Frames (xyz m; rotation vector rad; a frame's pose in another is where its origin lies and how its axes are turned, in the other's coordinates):
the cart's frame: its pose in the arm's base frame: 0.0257 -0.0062 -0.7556 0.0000 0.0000 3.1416
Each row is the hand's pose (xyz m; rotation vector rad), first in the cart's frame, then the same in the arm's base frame.
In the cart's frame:
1: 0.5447 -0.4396 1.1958 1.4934 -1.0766 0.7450
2: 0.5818 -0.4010 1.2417 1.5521 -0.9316 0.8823
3: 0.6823 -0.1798 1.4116 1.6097 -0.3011 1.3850
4: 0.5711 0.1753 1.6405 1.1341 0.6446 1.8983
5: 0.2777 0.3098 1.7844 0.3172 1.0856 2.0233
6: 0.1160 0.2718 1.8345 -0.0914 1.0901 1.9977
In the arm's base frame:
1: -0.5190 0.4334 0.4402 -1.1969 -1.6603 -1.4396
2: -0.5561 0.3948 0.4861 -1.0030 -1.6711 -1.3711
3: -0.6566 0.1736 0.6560 -0.2898 -1.5491 -1.1234
4: -0.5454 -0.1815 0.8849 0.5581 -0.9818 -0.8884
5: -0.2520 -0.3160 1.0288 0.9206 -0.2690 -0.8586
6: -0.0903 -0.2780 1.0789 0.9335 0.0783 -0.8992

